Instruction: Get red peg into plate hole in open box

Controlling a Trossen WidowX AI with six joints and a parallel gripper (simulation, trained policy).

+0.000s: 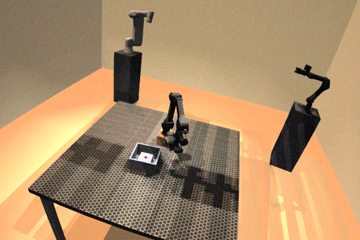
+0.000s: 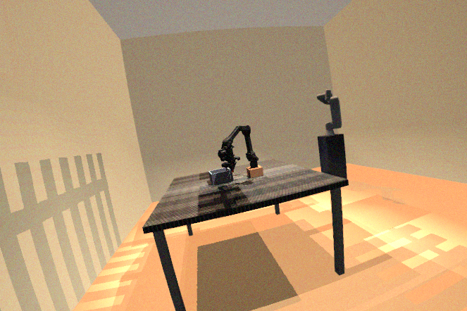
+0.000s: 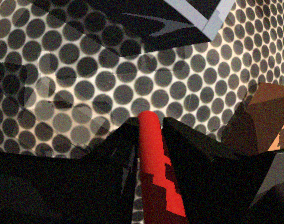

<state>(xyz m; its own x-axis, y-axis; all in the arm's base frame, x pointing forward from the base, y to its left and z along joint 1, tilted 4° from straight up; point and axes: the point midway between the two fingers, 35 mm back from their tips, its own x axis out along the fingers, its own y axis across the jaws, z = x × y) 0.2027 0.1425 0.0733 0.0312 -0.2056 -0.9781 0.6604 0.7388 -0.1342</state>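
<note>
Right now the plate is 13 cm ahead of my gripper tip, 13 cm to the right of it and 6 cm below it. Also, from my gripper tip: red peg 1 cm to the left, 2 cm above; grey box 13 cm ahead, 13 cm to the right, 8 cm below.
</note>
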